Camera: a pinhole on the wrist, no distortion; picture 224 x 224 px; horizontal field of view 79.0 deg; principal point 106.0 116.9 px. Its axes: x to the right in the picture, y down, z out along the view. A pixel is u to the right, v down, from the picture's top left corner.
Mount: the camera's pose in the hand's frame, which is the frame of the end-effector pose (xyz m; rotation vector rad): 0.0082 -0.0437 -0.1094 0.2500 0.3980 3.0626
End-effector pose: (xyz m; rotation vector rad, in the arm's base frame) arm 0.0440 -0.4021 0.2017 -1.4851 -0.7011 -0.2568
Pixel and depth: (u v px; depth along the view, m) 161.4 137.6 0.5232
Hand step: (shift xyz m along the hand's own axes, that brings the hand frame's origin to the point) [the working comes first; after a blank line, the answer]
In the camera's frame: 0.2133 0.0797 0.5232

-0.1176 0.0238 0.4431
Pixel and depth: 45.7 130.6 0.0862
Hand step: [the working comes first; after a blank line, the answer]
In the camera's frame: -0.0383 0.0087 0.0862

0.0600 -0.0329 -0.0308
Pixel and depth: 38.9 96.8 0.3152
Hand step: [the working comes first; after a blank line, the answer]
In the camera's frame: -0.1557 -0.0466 0.3152

0.2147 0.0704 0.1553
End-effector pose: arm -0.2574 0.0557 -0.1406 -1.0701 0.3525 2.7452
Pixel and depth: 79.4 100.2 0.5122
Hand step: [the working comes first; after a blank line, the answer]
In the camera's frame: -0.1003 -0.0630 0.5122

0.1930 0.1390 0.3476
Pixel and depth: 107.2 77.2 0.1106
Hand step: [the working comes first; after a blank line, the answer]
In the camera's frame: 0.0010 -0.0323 0.1106

0.0262 0.0153 -0.0121
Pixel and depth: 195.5 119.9 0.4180
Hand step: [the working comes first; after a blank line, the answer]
In the camera's frame: 0.2754 0.0092 0.4180

-0.1946 0.0695 0.3341
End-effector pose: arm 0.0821 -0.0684 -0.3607 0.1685 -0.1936 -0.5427
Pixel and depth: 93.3 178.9 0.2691
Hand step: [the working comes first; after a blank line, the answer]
In the camera's frame: -0.0252 0.1228 0.2691

0.0747 -0.0966 0.1750
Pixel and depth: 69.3 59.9 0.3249
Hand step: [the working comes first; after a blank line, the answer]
In the camera's frame: -0.0878 -0.1363 0.3249

0.1513 0.1638 0.1520
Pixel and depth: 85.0 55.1 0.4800
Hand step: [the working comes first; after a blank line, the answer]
In the camera's frame: -0.0742 -0.2183 0.4800

0.1653 0.2827 0.2809
